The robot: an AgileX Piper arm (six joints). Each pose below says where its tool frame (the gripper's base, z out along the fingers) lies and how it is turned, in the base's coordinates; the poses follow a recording.
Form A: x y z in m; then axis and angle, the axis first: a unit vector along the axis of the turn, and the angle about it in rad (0 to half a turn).
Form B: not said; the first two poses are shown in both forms.
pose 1, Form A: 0.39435 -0.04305 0.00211 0.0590 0.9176 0.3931 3.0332
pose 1, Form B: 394.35 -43.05 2.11 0.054 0.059 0.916 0.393
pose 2, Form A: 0.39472 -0.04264 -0.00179 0.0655 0.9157 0.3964 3.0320
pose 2, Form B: 394.72 -42.64 -1.79 0.055 0.065 0.914 0.396
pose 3, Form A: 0.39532 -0.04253 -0.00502 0.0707 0.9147 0.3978 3.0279
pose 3, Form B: 395.32 -42.53 -5.02 0.057 0.071 0.913 0.397
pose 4, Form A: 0.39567 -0.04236 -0.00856 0.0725 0.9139 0.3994 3.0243
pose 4, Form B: 395.67 -42.36 -8.56 0.059 0.072 0.912 0.399
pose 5, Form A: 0.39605 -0.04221 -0.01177 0.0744 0.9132 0.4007 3.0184
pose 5, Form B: 396.05 -42.21 -11.77 0.062 0.074 0.911 0.400
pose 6, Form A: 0.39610 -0.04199 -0.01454 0.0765 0.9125 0.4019 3.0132
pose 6, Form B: 396.10 -41.99 -14.54 0.064 0.076 0.911 0.401
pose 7, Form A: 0.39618 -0.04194 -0.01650 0.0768 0.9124 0.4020 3.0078
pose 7, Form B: 396.18 -41.94 -16.50 0.067 0.077 0.910 0.401
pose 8, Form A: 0.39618 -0.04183 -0.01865 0.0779 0.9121 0.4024 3.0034
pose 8, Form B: 396.18 -41.83 -18.65 0.069 0.078 0.910 0.401
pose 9, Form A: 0.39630 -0.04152 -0.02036 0.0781 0.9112 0.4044 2.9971
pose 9, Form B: 396.30 -41.52 -20.36 0.072 0.078 0.909 0.403
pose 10, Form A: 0.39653 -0.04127 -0.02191 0.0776 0.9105 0.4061 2.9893
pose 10, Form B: 396.53 -41.27 -21.91 0.076 0.077 0.908 0.405
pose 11, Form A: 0.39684 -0.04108 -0.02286 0.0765 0.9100 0.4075 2.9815
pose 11, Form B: 396.84 -41.08 -22.86 0.080 0.076 0.907 0.406
